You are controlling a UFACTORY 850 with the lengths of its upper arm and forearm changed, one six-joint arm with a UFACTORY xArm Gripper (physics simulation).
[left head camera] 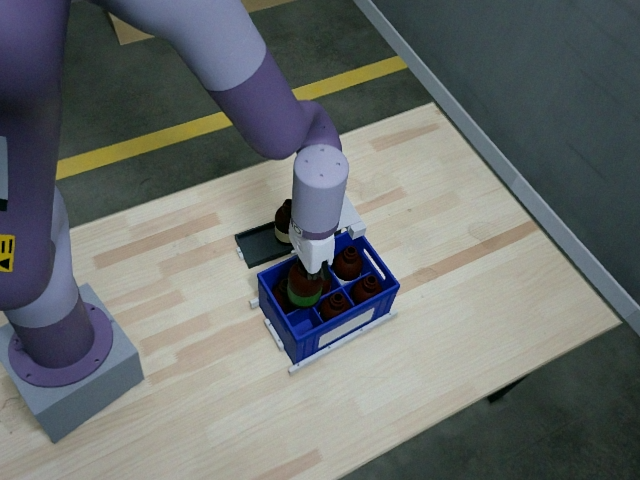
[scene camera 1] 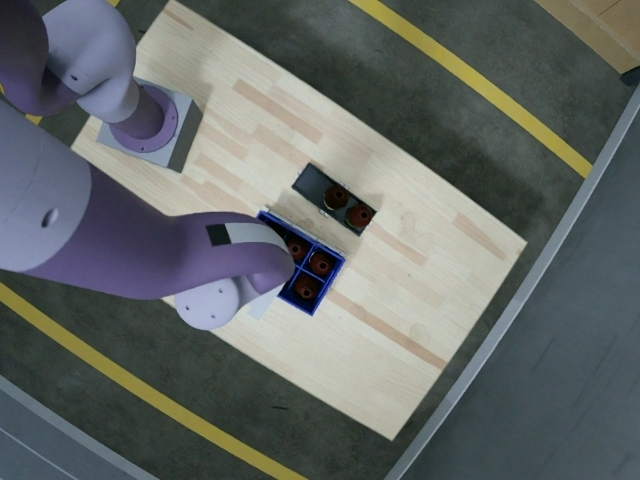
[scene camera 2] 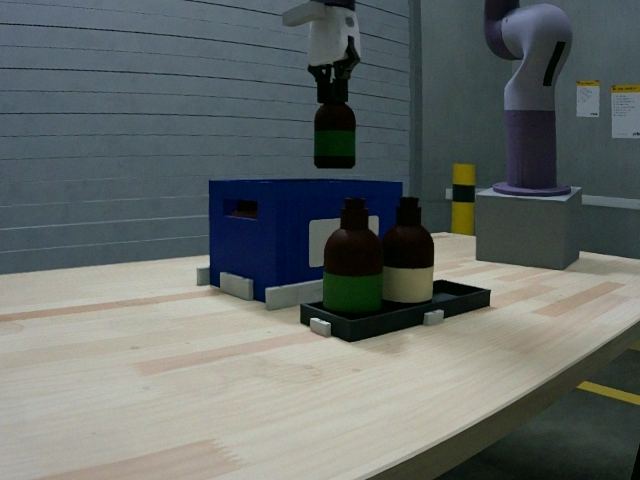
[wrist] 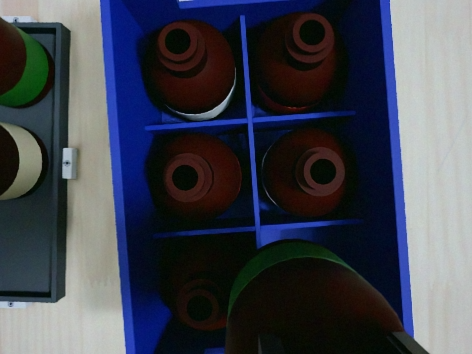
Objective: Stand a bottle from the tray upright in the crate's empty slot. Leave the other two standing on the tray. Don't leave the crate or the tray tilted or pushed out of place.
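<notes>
My gripper is shut on the neck of a brown bottle with a green label. The bottle hangs upright above the blue crate, its base higher than the rim in scene camera 2. In the wrist view it partly covers the empty lower-right slot. The dark tray bears another green-labelled bottle and a cream-labelled bottle, both upright. Crate and tray look level.
Several brown bottles, such as one at the handle end, stand in the crate's other slots, parted by thin blue dividers. Pale stop strips lie along the crate, and small blocks flank the tray.
</notes>
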